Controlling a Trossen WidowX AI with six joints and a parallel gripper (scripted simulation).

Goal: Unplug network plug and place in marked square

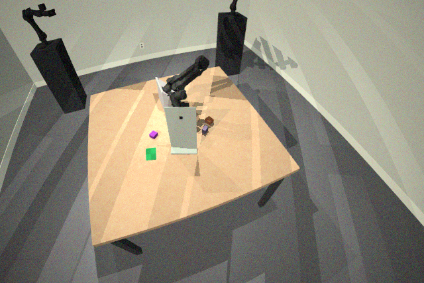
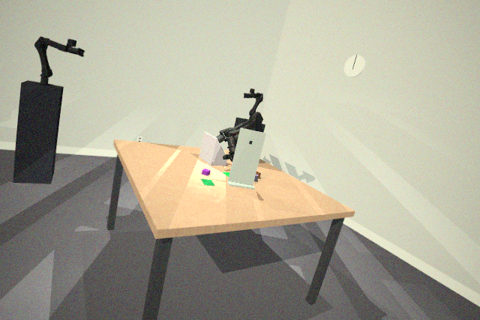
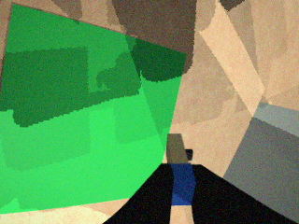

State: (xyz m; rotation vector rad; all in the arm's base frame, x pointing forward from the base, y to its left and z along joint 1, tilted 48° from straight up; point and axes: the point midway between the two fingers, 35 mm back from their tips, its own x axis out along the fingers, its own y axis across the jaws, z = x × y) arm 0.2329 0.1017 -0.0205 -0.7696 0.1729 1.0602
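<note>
Now: the green marked square 7 cm below my gripper tip and 1 cm behind it. From my gripper tip the other things lie so: grey panel (16 cm ahead, 9 cm above, 4 cm to the right); lilac block (14 cm to the left, 7 cm ahead, 5 cm below); orange block (20 cm to the left, 6 cm below, 1 cm behind).
</note>
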